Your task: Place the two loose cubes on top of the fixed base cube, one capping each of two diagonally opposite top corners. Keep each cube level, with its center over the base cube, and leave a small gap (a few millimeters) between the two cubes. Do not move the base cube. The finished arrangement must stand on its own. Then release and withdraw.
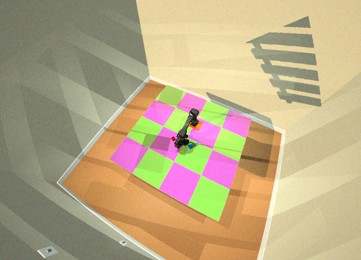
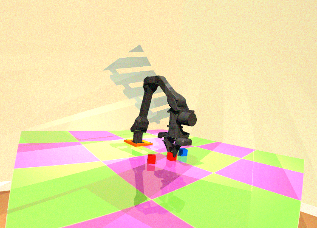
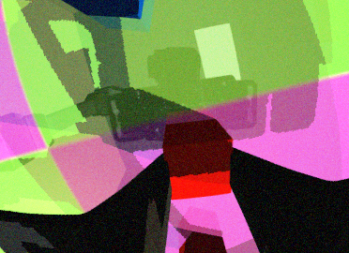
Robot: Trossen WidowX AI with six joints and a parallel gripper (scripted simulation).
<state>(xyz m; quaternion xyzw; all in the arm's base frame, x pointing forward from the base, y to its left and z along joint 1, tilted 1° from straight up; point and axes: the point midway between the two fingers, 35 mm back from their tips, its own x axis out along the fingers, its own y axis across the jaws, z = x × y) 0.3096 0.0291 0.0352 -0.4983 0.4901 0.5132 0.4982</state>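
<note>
Now: gripper tip 10 cm to the right of the blue base cube and 4 cm past it. Round my gripper tip: red cube right at my gripper tip.
</note>
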